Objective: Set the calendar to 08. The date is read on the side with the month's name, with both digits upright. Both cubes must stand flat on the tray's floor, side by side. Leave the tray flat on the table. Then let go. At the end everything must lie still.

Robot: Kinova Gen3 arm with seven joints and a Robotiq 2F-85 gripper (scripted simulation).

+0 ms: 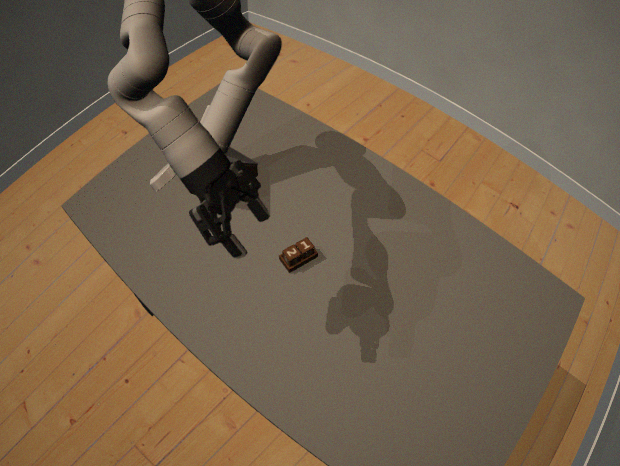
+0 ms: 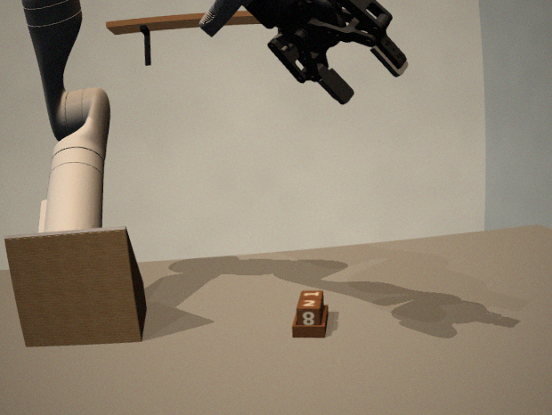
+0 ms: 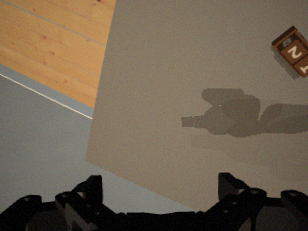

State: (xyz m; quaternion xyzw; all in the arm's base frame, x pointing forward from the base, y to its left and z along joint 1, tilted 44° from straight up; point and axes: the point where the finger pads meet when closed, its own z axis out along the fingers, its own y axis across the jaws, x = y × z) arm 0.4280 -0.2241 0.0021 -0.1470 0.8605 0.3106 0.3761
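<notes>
My hand is 60 mm past the brown cube, 130 mm to the right of it and 300 mm above it. Round my hand: brown tray 60 mm behind, 150 mm to the left, 320 mm below.
</notes>
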